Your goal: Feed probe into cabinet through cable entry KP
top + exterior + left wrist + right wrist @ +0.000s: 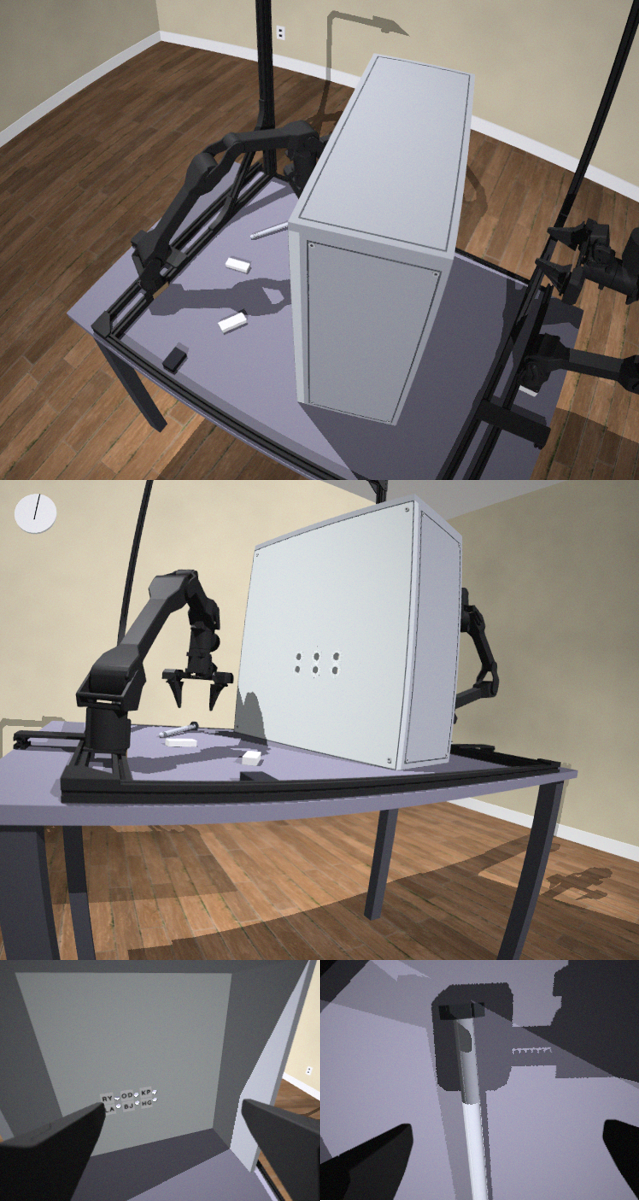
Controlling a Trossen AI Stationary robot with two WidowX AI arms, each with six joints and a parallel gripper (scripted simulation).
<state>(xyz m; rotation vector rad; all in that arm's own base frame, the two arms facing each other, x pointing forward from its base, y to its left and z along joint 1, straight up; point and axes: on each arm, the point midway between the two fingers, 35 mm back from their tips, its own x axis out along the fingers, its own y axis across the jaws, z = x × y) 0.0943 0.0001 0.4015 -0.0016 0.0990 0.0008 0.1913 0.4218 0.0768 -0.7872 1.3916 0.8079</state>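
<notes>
Right now the probe is 9 cm below my right hand, 5 cm to the right of it and 2 cm ahead of it. Also, from my right hand: black block: 52 cm ahead, 16 cm to the right, 9 cm below.
</notes>
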